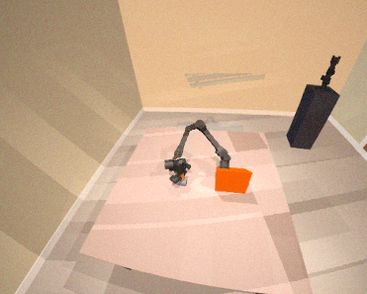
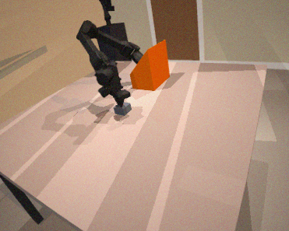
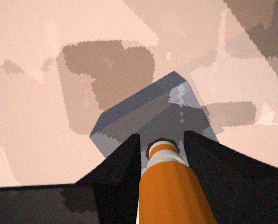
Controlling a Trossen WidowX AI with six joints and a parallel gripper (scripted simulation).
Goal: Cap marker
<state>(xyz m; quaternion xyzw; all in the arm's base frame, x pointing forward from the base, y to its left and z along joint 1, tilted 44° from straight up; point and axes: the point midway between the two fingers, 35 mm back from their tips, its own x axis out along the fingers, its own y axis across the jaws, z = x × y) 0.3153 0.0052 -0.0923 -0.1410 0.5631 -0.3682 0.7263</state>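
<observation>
Now: the orange cap 10 mm behind my gripper tip and 50 mm above it. Round my gripper tip: holder block 10 mm behind, 20 mm below.
</observation>
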